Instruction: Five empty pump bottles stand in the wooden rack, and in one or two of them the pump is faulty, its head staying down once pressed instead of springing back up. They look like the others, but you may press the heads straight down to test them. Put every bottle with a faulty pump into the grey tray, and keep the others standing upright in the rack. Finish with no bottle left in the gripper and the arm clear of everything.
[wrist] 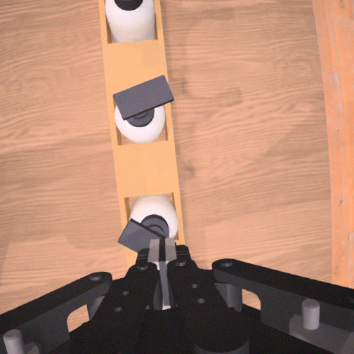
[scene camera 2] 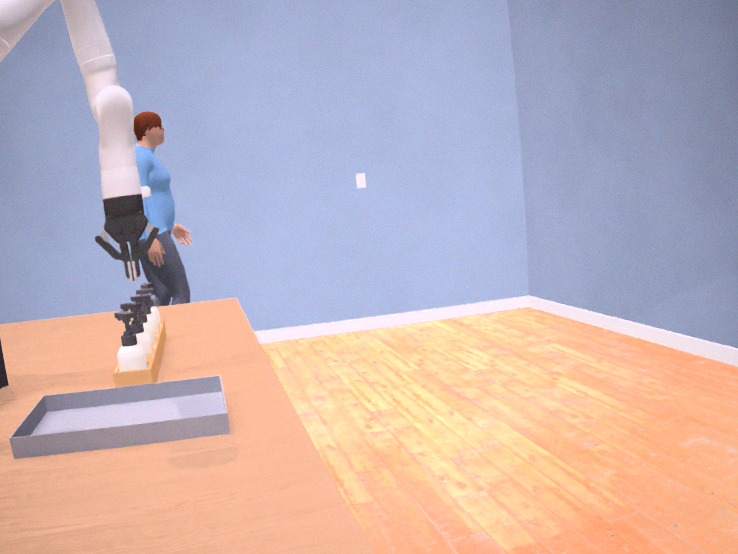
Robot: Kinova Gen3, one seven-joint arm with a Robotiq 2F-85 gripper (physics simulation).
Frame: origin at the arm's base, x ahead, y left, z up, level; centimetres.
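Seen in the pictures: gripper, fingertip midpoint: [scene camera 2: 134, 280].
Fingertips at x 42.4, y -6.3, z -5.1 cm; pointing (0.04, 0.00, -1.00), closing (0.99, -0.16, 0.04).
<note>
Offsets run from my fingertips to a thing's top centre. Level surfaces: height alone.
My gripper [scene camera 2: 132, 277] [wrist: 163, 253] is shut and empty, above the heads of the bottles. In the wrist view its tips overlap the dark head of the lowest white bottle [wrist: 154, 206]; in the scene view a gap shows between tips and heads. A second bottle [wrist: 145, 132] and part of a third bottle [wrist: 131, 25] stand further up the wooden rack {dy +10.0, dx +0.6, dz -13.8 cm} [wrist: 146, 170] [scene camera 2: 133, 378]. In the scene view the nearest bottle {dy -11.7, dx -2.7, dz -4.2 cm} [scene camera 2: 131, 358] stands upright at the rack's near end, and the others overlap behind it. The grey tray {dy -28.6, dx -5.0, dz -15.2 cm} [scene camera 2: 125, 436] holds no bottle.
The tray lies just in front of the rack's near end on the wooden table {dz -18.2 cm} [scene camera 2: 238, 500]. The table's right edge runs beside both. A person in a blue top [scene camera 2: 158, 184] is behind the arm. A dark object [scene camera 2: 2, 363] shows at the left border.
</note>
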